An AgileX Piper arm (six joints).
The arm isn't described. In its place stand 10 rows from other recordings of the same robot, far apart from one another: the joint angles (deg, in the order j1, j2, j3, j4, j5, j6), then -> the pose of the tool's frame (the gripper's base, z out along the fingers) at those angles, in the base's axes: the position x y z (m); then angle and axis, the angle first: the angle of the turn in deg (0 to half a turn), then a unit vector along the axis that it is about.
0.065, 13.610, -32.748, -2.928, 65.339, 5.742 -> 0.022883 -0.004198 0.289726 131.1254 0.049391 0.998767 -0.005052
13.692, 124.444, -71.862, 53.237, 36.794, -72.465 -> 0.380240 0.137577 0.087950 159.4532 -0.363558 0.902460 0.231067
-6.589, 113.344, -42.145, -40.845, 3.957, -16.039 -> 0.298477 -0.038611 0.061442 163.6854 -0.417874 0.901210 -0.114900
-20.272, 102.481, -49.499, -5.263, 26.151, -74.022 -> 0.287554 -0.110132 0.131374 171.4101 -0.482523 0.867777 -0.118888
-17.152, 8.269, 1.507, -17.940, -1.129, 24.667 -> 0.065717 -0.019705 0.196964 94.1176 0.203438 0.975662 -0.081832
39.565, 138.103, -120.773, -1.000, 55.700, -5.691 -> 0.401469 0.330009 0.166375 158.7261 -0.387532 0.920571 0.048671
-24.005, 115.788, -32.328, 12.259, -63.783, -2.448 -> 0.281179 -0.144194 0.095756 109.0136 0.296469 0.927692 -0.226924
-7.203, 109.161, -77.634, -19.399, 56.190, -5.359 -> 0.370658 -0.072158 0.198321 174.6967 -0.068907 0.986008 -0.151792
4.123, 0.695, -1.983, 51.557, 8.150, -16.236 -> 0.054472 0.014057 0.216227 97.5442 0.196654 0.909359 0.366597
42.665, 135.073, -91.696, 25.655, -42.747, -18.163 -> 0.403717 0.335715 0.158795 91.8990 -0.201181 0.951069 0.234510
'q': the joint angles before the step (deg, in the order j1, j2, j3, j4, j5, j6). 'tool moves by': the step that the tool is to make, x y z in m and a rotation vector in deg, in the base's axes. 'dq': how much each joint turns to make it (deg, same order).
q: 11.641 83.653 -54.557 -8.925 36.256 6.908
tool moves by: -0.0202 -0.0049 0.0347 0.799 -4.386 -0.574
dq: -0.027 -7.138 -0.478 0.027 3.205 0.085
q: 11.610 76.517 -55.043 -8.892 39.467 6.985
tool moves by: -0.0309 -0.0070 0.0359 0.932 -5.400 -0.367
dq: -0.022 -8.844 0.034 0.068 3.351 -0.219
